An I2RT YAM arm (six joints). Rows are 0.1 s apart.
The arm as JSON. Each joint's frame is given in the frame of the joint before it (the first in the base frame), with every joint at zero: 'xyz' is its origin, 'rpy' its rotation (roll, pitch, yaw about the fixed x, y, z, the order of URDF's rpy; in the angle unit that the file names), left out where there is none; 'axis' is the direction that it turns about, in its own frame. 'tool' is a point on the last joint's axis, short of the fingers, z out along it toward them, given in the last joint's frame.
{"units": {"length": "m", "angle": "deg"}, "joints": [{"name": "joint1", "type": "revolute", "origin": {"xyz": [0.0, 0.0, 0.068]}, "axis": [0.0, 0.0, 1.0]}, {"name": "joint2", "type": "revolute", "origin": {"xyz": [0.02, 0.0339, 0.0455]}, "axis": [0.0, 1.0, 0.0]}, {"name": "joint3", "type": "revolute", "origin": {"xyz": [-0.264, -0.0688, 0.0]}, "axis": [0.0, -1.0, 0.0]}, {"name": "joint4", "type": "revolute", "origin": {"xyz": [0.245, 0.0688, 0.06]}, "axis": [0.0, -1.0, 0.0]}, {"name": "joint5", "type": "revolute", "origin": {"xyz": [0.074, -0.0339, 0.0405]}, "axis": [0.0, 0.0, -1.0]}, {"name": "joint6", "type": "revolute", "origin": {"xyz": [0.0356, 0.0, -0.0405]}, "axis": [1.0, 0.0, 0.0]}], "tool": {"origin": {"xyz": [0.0, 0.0, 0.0], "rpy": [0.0, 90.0, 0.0]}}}
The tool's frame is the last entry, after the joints.
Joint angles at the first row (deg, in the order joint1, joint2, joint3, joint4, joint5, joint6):
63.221 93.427 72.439 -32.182 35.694 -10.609
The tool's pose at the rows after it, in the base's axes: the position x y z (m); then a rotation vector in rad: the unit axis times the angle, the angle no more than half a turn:
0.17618, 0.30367, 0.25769, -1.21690, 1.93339, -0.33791
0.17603, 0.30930, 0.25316, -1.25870, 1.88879, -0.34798
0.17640, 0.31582, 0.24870, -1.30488, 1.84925, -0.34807
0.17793, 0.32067, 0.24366, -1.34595, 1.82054, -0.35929
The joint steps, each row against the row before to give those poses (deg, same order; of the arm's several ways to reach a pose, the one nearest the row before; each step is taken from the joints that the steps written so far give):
0.060 0.387 -1.136 2.878 0.121 -3.248
0.434 0.856 -0.464 2.638 0.050 -3.044
0.356 1.142 -0.022 2.221 -0.610 -2.837
0.088 1.184 0.082 1.458 -0.358 -2.430

